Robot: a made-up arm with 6 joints. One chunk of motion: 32 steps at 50 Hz.
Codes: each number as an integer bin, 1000 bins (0 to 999) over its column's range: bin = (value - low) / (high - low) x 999, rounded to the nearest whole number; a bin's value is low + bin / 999 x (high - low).
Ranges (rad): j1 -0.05..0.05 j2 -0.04..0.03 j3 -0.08..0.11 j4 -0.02..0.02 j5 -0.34..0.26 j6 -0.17..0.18
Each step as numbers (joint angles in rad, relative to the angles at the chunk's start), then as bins.
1 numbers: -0.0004 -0.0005 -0.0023 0.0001 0.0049 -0.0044
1 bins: 496 564 409 502 574 473
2 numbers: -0.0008 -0.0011 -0.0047 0.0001 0.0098 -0.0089
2 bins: 492 555 396 502 582 460
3 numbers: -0.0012 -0.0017 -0.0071 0.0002 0.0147 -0.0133
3 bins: 488 547 383 504 591 447
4 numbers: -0.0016 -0.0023 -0.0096 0.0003 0.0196 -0.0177
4 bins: 484 538 370 507 599 435
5 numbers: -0.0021 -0.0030 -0.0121 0.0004 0.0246 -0.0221
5 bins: 479 528 357 509 607 422
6 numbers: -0.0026 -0.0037 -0.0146 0.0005 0.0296 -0.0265
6 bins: 474 518 344 512 615 410
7 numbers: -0.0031 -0.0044 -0.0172 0.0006 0.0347 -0.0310
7 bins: 469 508 330 514 624 397
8 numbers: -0.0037 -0.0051 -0.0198 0.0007 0.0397 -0.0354
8 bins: 463 498 317 517 632 384
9 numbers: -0.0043 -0.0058 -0.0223 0.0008 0.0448 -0.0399
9 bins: 457 488 303 519 641 371
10 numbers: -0.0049 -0.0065 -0.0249 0.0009 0.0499 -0.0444
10 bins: 451 478 290 522 649 358
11 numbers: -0.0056 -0.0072 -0.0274 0.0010 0.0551 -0.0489
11 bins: 444 468 277 524 658 346
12 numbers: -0.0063 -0.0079 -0.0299 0.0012 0.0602 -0.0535
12 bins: 437 458 263 529 666 333
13 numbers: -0.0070 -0.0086 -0.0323 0.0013 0.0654 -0.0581
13 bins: 430 448 251 532 675 319
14 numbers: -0.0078 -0.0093 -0.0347 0.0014 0.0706 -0.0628
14 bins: 422 438 238 534 684 306
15 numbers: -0.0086 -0.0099 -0.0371 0.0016 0.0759 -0.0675
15 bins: 414 430 226 539 692 293
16 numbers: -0.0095 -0.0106 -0.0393 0.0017 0.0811 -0.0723
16 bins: 405 420 214 542 701 279
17 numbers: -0.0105 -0.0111 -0.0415 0.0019 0.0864 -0.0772
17 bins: 395 412 202 547 710 265
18 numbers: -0.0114 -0.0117 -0.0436 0.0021 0.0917 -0.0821
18 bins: 386 404 191 552 719 251
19 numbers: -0.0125 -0.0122 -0.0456 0.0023 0.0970 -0.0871
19 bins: 375 397 181 557 728 237
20 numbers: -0.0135 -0.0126 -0.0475 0.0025 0.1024 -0.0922
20 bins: 365 391 171 562 737 222
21 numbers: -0.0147 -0.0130 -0.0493 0.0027 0.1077 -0.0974
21 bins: 353 385 161 567 745 207
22 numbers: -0.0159 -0.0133 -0.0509 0.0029 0.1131 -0.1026
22 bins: 341 381 153 572 754 192
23 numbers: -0.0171 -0.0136 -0.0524 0.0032 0.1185 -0.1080
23 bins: 329 377 145 579 763 177
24 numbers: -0.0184 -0.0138 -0.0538 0.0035 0.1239 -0.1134
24 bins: 316 374 138 587 772 162
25 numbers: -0.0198 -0.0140 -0.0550 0.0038 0.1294 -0.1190
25 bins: 302 371 131 594 782 146
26 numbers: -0.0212 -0.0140 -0.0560 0.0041 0.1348 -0.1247
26 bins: 288 371 126 602 791 129
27 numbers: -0.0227 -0.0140 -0.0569 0.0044 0.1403 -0.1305
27 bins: 273 371 121 609 800 113
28 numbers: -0.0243 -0.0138 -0.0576 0.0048 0.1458 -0.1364
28 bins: 257 374 118 619 809 96
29 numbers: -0.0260 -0.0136 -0.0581 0.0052 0.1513 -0.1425
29 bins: 240 377 115 629 818 78
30 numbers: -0.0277 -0.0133 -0.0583 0.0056 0.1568 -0.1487
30 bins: 223 381 114 639 827 61
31 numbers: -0.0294 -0.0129 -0.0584 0.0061 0.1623 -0.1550
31 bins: 206 387 114 652 836 43
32 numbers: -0.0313 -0.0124 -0.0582 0.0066 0.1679 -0.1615
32 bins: 187 394 115 664 846 24
